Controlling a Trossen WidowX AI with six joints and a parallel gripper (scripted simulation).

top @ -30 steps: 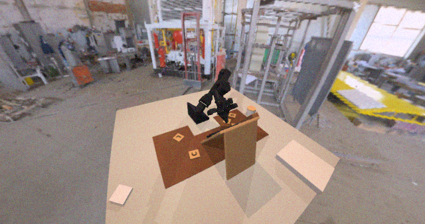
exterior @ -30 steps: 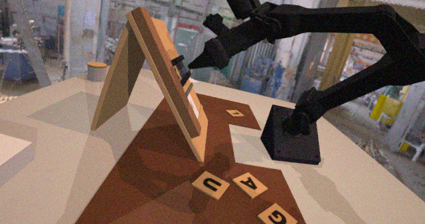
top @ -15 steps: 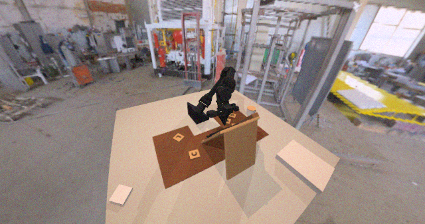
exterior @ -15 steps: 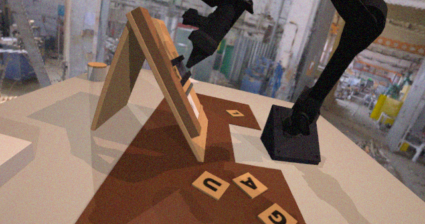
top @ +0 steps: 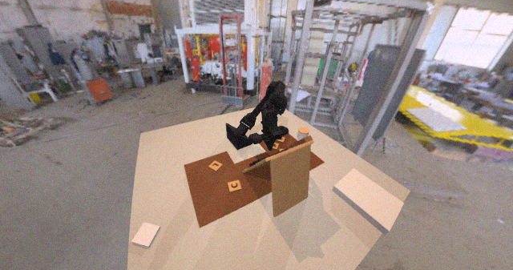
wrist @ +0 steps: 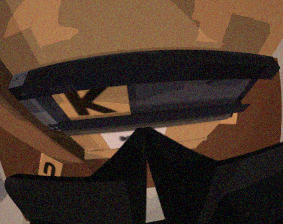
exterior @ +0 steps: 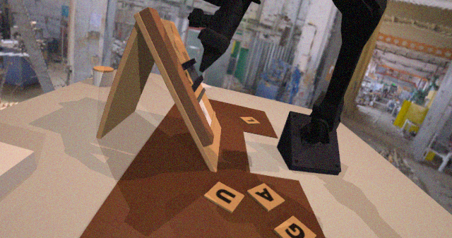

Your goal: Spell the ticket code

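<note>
Now: gripper tip 30 mm past the white ticket, 10 mm to the right of it and 100 mm above it. The rest, counted from my gripper tip: brown mat: 130 mm behind, 10 mm to the left, 190 mm below; letter tile: 70 mm behind, 220 mm to the left, 180 mm below; pale box: 430 mm ahead, 300 mm to the left, 170 mm below.
</note>
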